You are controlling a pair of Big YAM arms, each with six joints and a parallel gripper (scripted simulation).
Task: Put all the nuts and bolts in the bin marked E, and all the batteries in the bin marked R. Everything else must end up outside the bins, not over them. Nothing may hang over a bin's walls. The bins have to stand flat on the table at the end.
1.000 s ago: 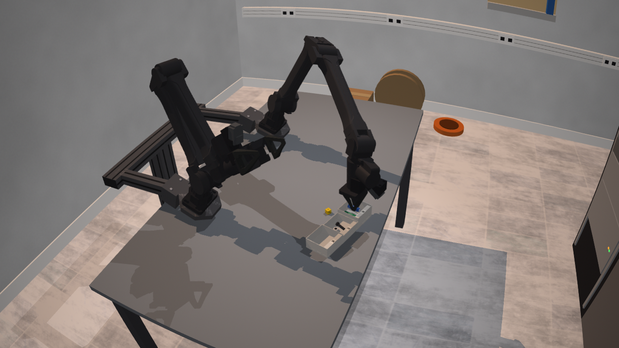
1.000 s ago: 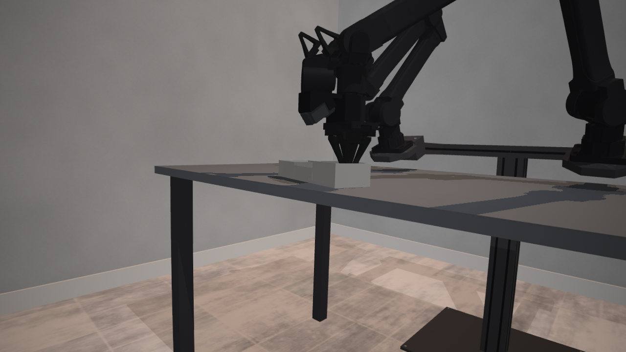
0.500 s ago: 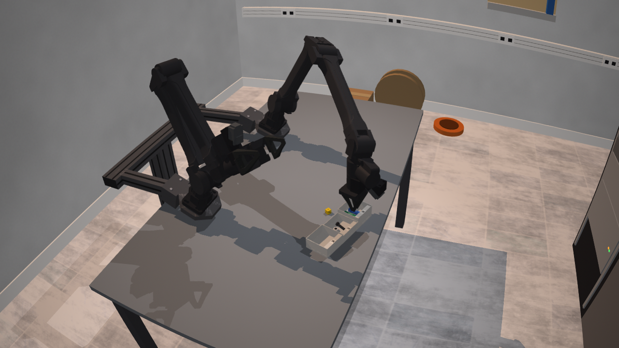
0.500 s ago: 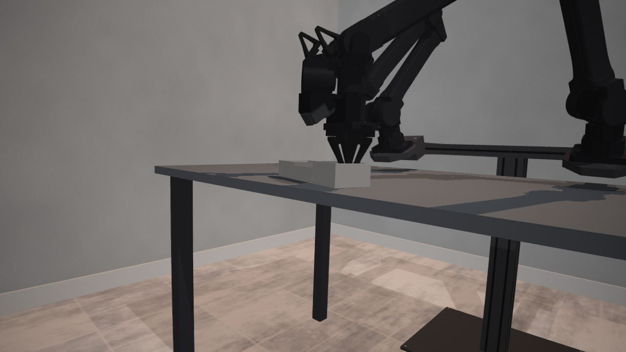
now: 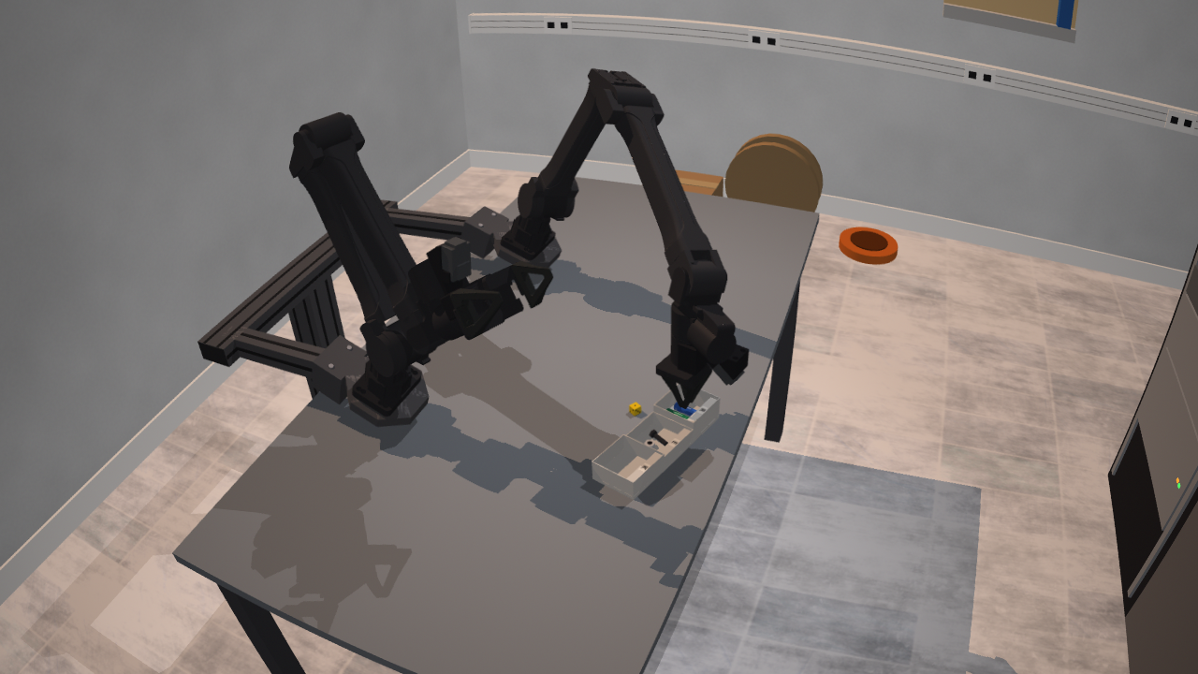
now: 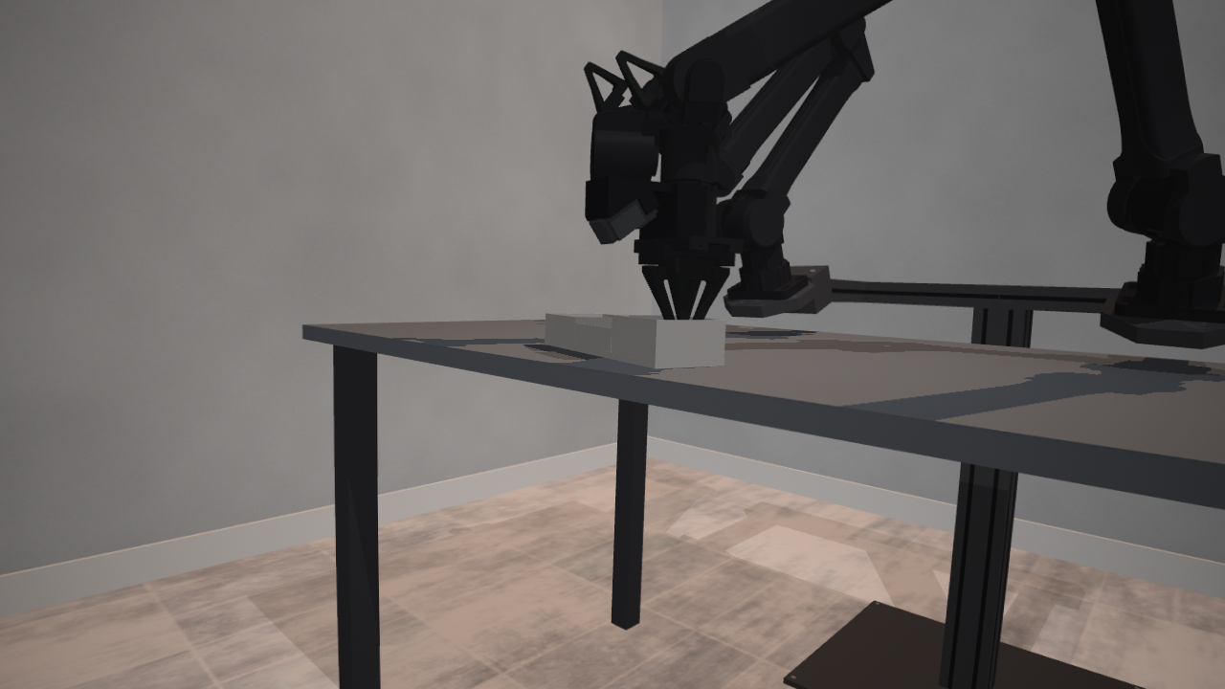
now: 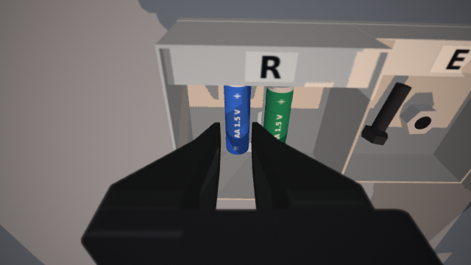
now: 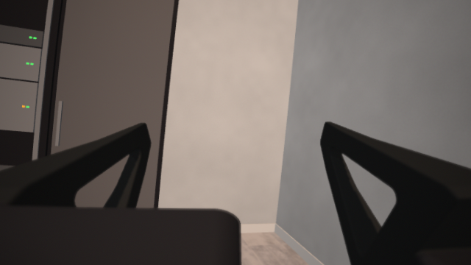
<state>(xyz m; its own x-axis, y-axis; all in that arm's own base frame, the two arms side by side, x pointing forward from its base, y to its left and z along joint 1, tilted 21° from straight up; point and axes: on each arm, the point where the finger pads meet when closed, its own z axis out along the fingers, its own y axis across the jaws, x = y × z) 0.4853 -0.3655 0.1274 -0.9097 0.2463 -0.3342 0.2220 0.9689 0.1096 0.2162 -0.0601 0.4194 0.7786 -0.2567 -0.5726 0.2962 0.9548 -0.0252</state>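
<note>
Now: the blue battery 2 cm below my left hand. Also, from my left hand: green battery: 2 cm to the right, 2 cm below, 1 cm behind; yellow die: 9 cm behind, 3 cm below, 2 cm to the right; black bolt: 8 cm to the right, 2 cm below, 2 cm behind.
</note>
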